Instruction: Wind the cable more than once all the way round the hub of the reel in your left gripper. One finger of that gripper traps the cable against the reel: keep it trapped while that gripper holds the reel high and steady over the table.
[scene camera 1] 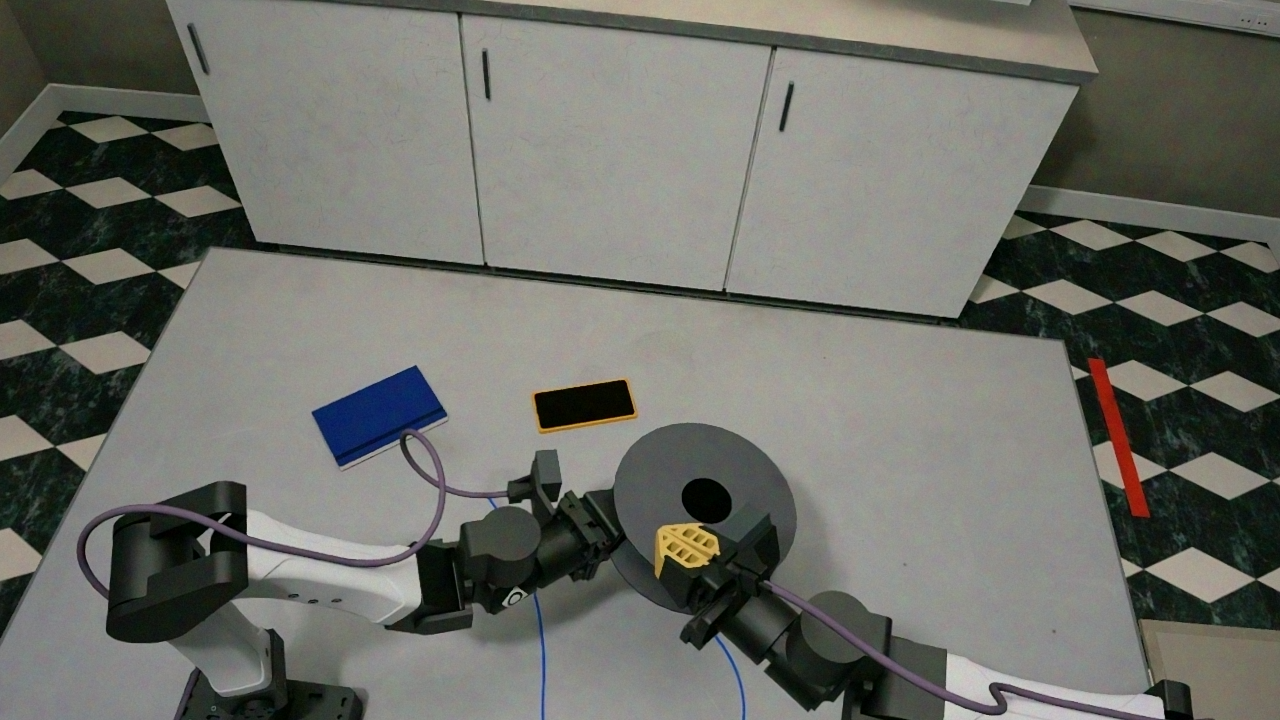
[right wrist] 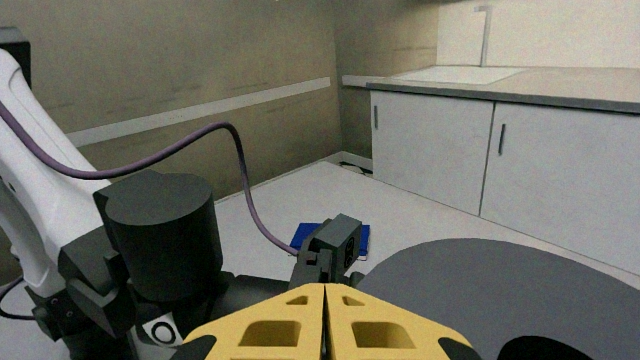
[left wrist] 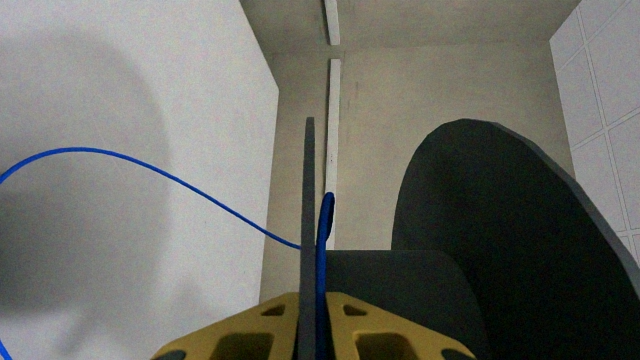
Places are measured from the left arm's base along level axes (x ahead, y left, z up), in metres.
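Pixels of known places: left gripper, fingertip midpoint: (left wrist: 314,307); right gripper, fingertip midpoint: (scene camera 1: 658,531) (right wrist: 324,298); left arm's base, origin of the base link: (scene camera 1: 267,709) (right wrist: 102,348).
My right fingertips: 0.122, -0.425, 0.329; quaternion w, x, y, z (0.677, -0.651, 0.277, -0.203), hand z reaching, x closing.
For each thing: its top centre in the pictures, then the offset to it from my right fingertips, as dx, dy, dz. Level surfaces: height alone.
- grey reel, middle of its top: (left wrist: 491,349) (scene camera 1: 704,494) +0.078, -0.047, -0.061
- dark hub, middle of its top: (left wrist: 462,347) +0.078, -0.047, -0.073
- blue notebook, middle of its top: (scene camera 1: 379,413) (right wrist: 330,237) +0.319, +0.411, -0.355
- orange-edged phone, middle of its top: (scene camera 1: 584,403) +0.381, +0.112, -0.362
- table, its level: dz -0.370
The grey reel (scene camera 1: 653,470) (left wrist: 308,175) (right wrist: 450,280) is up above the table, its two flanges apart. My left gripper (left wrist: 314,307) is shut on one flange, with the blue cable (scene camera 1: 542,649) (left wrist: 190,184) pinched between that flange's inner face and a finger. In the left wrist view a narrow cable bend rises beside the flange past the dark hub (left wrist: 400,290); another stretch passes down toward the table. The number of turns is hidden. My right gripper (scene camera 1: 685,544) (right wrist: 324,298) is shut above the upper flange, with no cable visible between its fingertips.
A blue notebook (scene camera 1: 380,413) (right wrist: 365,240) and an orange-edged phone (scene camera 1: 584,405) lie on the table (scene camera 1: 850,385) behind the arms. A red strip (scene camera 1: 1118,438) shows beyond the table's right edge. White cabinets (scene camera 1: 617,161) (right wrist: 430,145) stand behind the table.
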